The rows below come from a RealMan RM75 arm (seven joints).
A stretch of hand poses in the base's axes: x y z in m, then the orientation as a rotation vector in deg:
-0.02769 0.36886 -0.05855 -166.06 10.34 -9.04
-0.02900 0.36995 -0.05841 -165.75 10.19 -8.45
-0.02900 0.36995 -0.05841 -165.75 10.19 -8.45
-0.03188 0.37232 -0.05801 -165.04 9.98 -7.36
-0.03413 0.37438 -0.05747 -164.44 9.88 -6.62
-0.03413 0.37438 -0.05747 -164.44 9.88 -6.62
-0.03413 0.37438 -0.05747 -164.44 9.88 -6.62
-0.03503 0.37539 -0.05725 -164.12 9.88 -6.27
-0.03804 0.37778 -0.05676 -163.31 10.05 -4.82
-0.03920 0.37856 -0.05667 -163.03 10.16 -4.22
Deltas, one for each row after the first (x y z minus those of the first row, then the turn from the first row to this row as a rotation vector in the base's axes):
-0.00131 0.00109 0.00014 0.36 0.36 0.15
-0.00131 0.00109 0.00014 0.36 0.36 0.15
-0.00419 0.00346 0.00054 1.17 1.01 0.39
-0.00644 0.00552 0.00108 1.83 1.45 0.53
-0.00644 0.00552 0.00108 1.83 1.45 0.53
-0.00644 0.00552 0.00108 1.83 1.45 0.53
-0.00734 0.00653 0.00130 2.17 1.66 0.56
-0.01035 0.00892 0.00179 3.08 2.60 0.57
-0.01151 0.00970 0.00188 3.40 3.00 0.54

